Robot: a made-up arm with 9 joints. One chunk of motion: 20 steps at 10 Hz.
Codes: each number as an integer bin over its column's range. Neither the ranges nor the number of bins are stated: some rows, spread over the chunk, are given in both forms.
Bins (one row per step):
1: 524 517 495 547 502 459 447 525 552
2: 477 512 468 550 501 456 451 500 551
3: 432 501 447 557 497 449 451 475 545
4: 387 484 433 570 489 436 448 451 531
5: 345 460 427 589 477 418 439 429 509
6: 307 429 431 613 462 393 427 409 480
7: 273 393 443 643 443 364 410 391 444
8: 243 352 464 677 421 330 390 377 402
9: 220 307 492 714 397 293 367 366 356
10: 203 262 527 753 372 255 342 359 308
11: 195 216 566 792 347 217 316 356 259
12: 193 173 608 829 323 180 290 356 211
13: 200 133 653 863 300 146 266 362 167
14: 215 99 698 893 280 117 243 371 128
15: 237 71 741 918 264 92 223 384 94
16: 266 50 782 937 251 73 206 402 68
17: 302 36 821 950 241 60 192 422 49
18: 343 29 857 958 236 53 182 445 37
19: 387 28 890 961 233 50 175 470 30
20: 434 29 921 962 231 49 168 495 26
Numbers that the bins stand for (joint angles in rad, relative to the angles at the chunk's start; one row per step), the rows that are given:
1: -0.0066 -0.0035 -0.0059 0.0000 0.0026 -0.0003 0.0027 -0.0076 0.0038
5: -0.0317 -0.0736 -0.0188 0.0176 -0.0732 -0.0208 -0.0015 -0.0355 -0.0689
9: -0.0492 -0.2620 -0.0064 0.0702 -0.3159 -0.0834 -0.0390 -0.0538 -0.3278
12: -0.0530 -0.4270 0.0156 0.1185 -0.5403 -0.1399 -0.0790 -0.0567 -0.5731
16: -0.0427 -0.5784 0.0487 0.1639 -0.7587 -0.1935 -0.1228 -0.0433 -0.8150
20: -0.0192 -0.6043 0.0752 0.1744 -0.8194 -0.2055 -0.1426 -0.0163 -0.8860
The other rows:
2: -0.0132 -0.0096 -0.0110 0.0012 -0.0005 -0.0018 0.0048 -0.0149 0.0021
3: -0.0195 -0.0232 -0.0150 0.0042 -0.0126 -0.0053 0.0048 -0.0221 -0.0080
4: -0.0258 -0.0441 -0.0176 0.0096 -0.0368 -0.0118 0.0032 -0.0291 -0.0317
6: -0.0370 -0.1118 -0.0180 0.0277 -0.1187 -0.0333 -0.0077 -0.0413 -0.1180
7: -0.0417 -0.1561 -0.0157 0.0403 -0.1764 -0.0478 -0.0166 -0.0465 -0.1789
8: -0.0459 -0.2066 -0.0118 0.0546 -0.2431 -0.0648 -0.0270 -0.0506 -0.2499
10: -0.0516 -0.3174 0.0002 0.0866 -0.3917 -0.1024 -0.0520 -0.0558 -0.4090
11: -0.0527 -0.3741 0.0076 0.1030 -0.4675 -0.1214 -0.0655 -0.0567 -0.4919
13: -0.0520 -0.4762 0.0242 0.1328 -0.6101 -0.1569 -0.0915 -0.0549 -0.6475
14: -0.0499 -0.5181 0.0328 0.1454 -0.6708 -0.1714 -0.1035 -0.0523 -0.7135
15: -0.0468 -0.5526 0.0409 0.1559 -0.7193 -0.1840 -0.1139 -0.0485 -0.7710
17: -0.0377 -0.5957 0.0561 0.1694 -0.7890 -0.2000 -0.1301 -0.0375 -0.8471
18: -0.0319 -0.6043 0.0630 0.1728 -0.8042 -0.2035 -0.1353 -0.0308 -0.8674
19: -0.0258 -0.6055 0.0693 0.1740 -0.8133 -0.2050 -0.1389 -0.0236 -0.8792

